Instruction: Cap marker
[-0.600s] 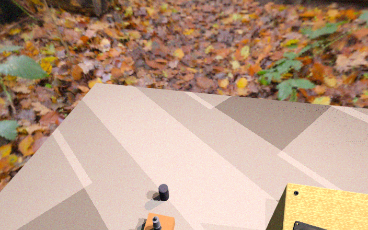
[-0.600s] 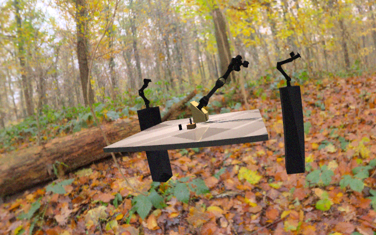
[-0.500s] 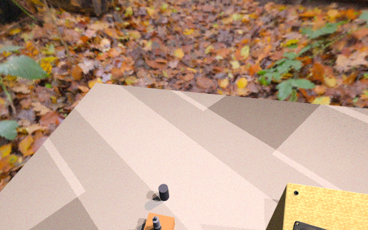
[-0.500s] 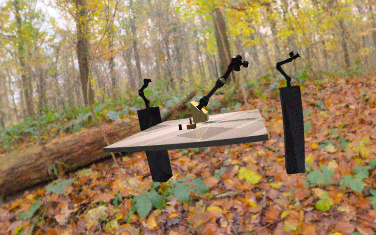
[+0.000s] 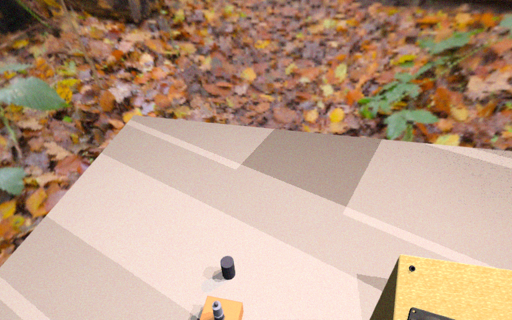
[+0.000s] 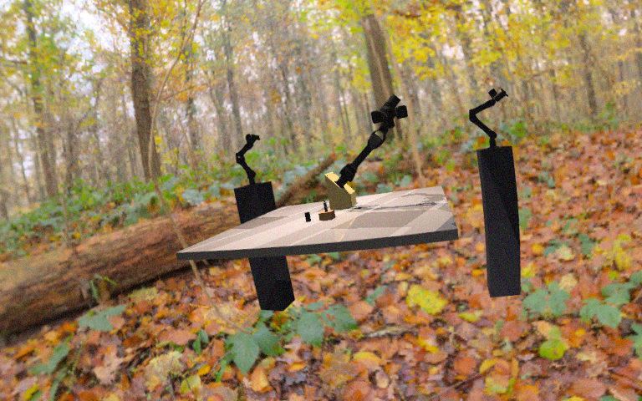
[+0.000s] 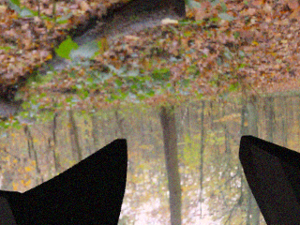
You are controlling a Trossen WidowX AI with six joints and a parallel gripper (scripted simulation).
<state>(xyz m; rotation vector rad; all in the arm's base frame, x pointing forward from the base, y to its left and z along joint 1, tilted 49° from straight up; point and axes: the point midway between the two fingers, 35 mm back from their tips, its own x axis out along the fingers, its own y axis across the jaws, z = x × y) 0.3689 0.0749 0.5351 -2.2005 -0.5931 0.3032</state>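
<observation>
Now: the dark cap 20 mm behind my gripper tip, 550 mm to the right of it and 440 mm below it. Round my gripper tip: holder block: 40 mm behind, 450 mm to the right, 450 mm below.
</observation>
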